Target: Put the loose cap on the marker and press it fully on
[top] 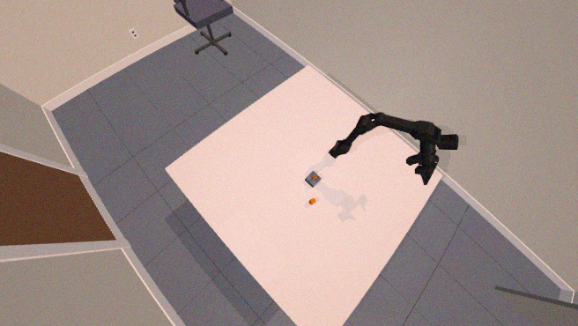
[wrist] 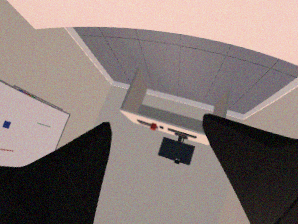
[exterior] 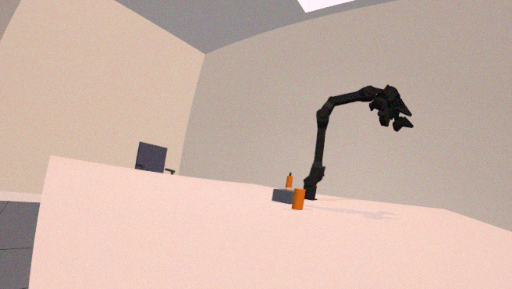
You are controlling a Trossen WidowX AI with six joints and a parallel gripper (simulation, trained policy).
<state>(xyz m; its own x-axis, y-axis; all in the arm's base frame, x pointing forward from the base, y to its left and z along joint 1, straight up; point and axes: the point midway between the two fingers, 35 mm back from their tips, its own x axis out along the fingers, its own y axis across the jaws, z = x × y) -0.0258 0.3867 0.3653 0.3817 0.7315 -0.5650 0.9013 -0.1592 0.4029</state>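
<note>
Right now my gripper tip is 360 mm short of the orange cap, 320 mm above it and 300 mm to the left of it. Also, from my gripper tip: grey holder block: 390 mm to the right, 330 mm below, 260 mm ahead; then orange marker: 390 mm to the right, 280 mm below, 260 mm ahead.
</note>
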